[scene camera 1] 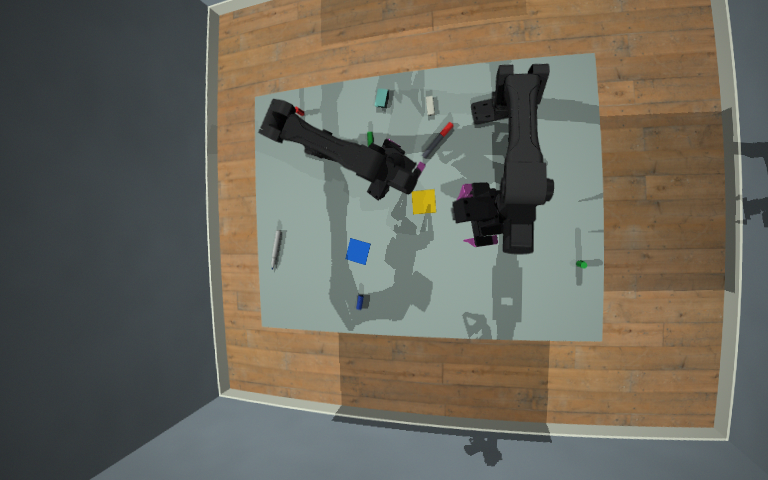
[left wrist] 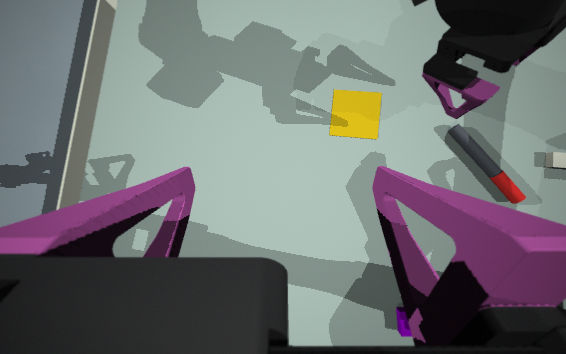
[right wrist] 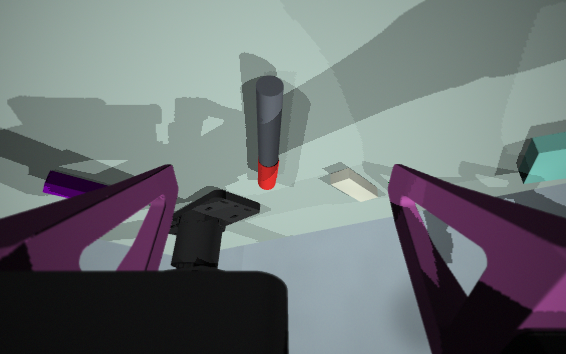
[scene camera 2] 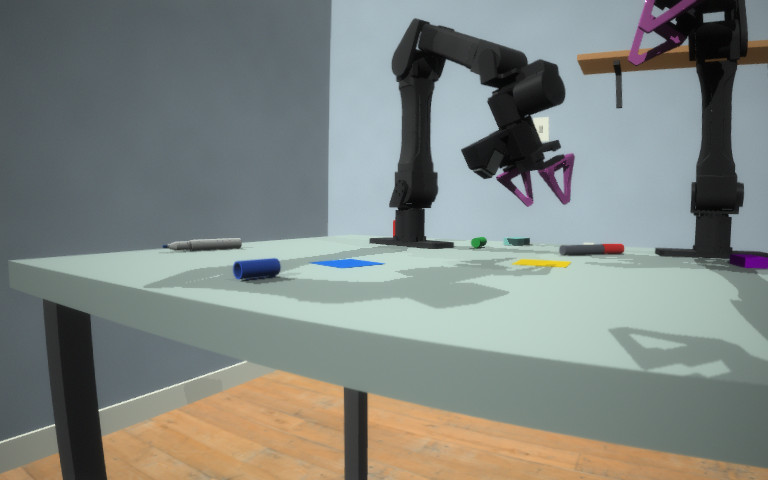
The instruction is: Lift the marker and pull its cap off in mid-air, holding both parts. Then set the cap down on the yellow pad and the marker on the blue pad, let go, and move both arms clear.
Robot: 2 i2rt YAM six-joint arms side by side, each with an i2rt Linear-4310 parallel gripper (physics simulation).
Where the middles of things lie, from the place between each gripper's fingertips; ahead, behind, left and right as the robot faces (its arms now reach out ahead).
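From my right hand: white block (right wrist: pixel 346 180) 17 cm behind, 8 cm to the left, 8 cm below. Blue cap (scene camera 2: pixel 260 268), same hand: 28 cm to the right, 43 cm ahead, 8 cm below. Yellow pad (left wrist: pixel 356 114), again from my right hand: 13 cm ahead, 9 cm below.
Counted from my left hand: blue cap 21 cm ahead, 40 cm to the right, 27 cm below; yellow pad 12 cm to the right, 9 cm behind, 28 cm below; white block 40 cm behind, 4 cm to the right, 27 cm below.
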